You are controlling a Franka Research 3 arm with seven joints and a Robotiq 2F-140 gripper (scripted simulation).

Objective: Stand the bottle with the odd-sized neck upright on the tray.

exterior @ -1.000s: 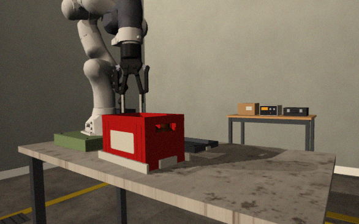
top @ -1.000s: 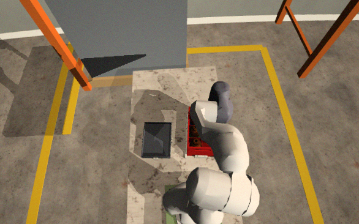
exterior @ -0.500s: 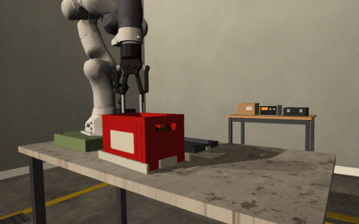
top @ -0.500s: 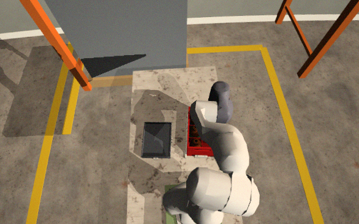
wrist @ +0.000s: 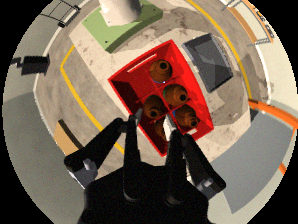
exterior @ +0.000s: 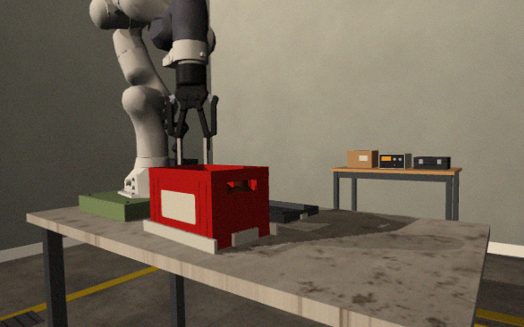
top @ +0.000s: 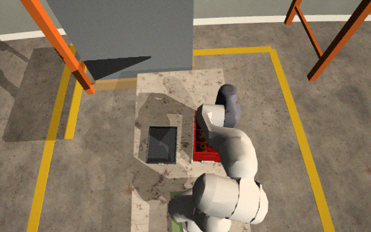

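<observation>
The brown bottle lies 130 mm below my hand. The rest, counted from my hand: dark tray 10 mm behind, 340 mm to the left, 200 mm below; then red crate 40 mm to the left, 130 mm below.
</observation>
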